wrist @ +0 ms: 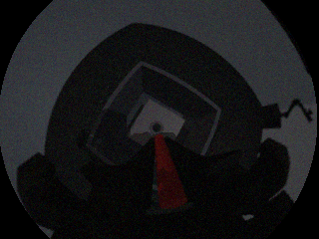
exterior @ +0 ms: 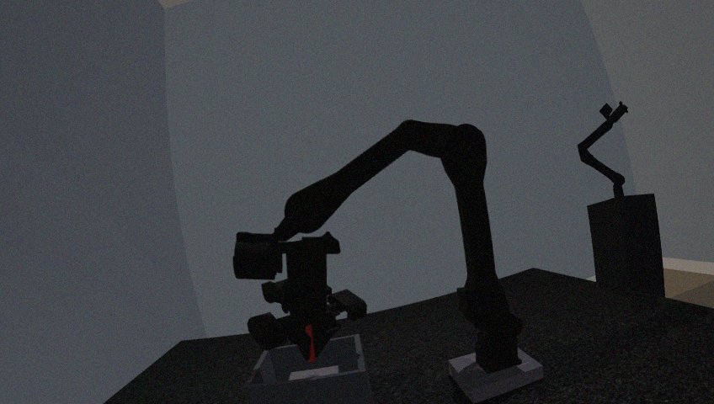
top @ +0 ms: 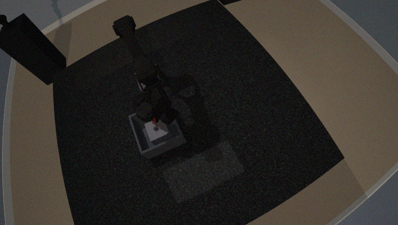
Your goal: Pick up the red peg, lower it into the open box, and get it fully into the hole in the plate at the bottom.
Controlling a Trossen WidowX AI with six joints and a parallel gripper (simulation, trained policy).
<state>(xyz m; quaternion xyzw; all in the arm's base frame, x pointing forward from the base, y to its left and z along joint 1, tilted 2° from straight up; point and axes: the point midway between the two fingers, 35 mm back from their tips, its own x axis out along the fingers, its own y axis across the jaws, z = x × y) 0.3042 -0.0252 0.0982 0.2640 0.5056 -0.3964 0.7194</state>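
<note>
Now: the red peg 10 mm behind my gripper tip, 10 mm to the left of it and 30 mm above it. Round my gripper tip: pale plate: 10 mm ahead, 10 mm to the right, 60 mm below; then grey box: 10 mm ahead, 10 mm to the right, 80 mm below.
</note>
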